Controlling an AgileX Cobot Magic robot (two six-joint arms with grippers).
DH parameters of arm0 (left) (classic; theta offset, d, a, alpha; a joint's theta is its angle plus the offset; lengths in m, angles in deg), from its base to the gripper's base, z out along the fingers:
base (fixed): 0 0 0 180
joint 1: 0 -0.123 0 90
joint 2: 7.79 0 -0.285 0
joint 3: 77.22 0 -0.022 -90
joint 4: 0 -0.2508 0 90
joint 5: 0 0 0.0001 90
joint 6: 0 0.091 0 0
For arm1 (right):
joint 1: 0 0.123 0 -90
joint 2: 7.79 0 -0.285 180
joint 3: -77.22 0 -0.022 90
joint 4: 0 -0.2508 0 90
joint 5: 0 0 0.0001 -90
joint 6: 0 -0.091 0 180
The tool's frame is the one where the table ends.
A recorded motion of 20 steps. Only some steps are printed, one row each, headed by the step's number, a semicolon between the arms.
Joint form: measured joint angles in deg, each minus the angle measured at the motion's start. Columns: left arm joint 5, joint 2, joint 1, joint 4, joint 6, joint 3; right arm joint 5, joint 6, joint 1, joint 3, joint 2, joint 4.
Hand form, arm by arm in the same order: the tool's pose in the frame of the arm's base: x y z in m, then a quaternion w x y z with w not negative. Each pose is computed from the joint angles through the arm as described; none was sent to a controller.
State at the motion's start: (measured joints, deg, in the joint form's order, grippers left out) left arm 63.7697 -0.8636 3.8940 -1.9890 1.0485 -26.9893; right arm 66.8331 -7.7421 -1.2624 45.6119 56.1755 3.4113
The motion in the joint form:
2: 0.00 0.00 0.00 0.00 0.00 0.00; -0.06 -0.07 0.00 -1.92 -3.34 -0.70
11: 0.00 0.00 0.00 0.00 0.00 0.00; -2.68 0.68 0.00 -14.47 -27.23 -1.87
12: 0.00 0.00 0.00 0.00 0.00 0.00; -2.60 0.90 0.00 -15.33 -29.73 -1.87
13: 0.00 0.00 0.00 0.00 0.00 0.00; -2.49 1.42 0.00 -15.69 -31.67 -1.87
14: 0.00 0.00 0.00 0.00 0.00 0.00; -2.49 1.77 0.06 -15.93 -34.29 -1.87
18: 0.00 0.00 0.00 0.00 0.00 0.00; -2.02 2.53 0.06 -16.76 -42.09 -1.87
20: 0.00 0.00 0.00 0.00 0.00 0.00; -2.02 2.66 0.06 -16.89 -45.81 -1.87
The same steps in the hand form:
2: -0.0059 0.0032 0.2651 0.49318 0.03651 0.86914 0.00508; 0.1415 -0.0071 0.2892 0.16667 0.07241 0.98326 -0.01349
11: -0.0059 0.0032 0.2651 0.49318 0.03651 0.86914 0.00508; 0.0671 -0.0037 0.2704 0.28458 0.06741 0.95628 0.00113
12: -0.0059 0.0032 0.2651 0.49318 0.03651 0.86914 0.00508; 0.0604 -0.0035 0.2686 0.29759 0.06549 0.95245 0.00118
13: -0.0059 0.0032 0.2651 0.49318 0.03651 0.86914 0.00508; 0.0552 -0.0034 0.2686 0.30980 0.06110 0.94884 0.00034
14: -0.0059 0.0032 0.2651 0.49318 0.03651 0.86914 0.00508; 0.0485 -0.0032 0.2698 0.32946 0.05757 0.94241 0.00034
18: -0.0059 0.0032 0.2651 0.49318 0.03651 0.86914 0.00508; 0.0283 -0.0028 0.2702 0.38243 0.05106 0.92257 -0.00006
20: -0.0059 0.0032 0.2651 0.49318 0.03651 0.86914 0.00508; 0.0188 -0.0026 0.2711 0.41117 0.04975 0.91020 0.00047

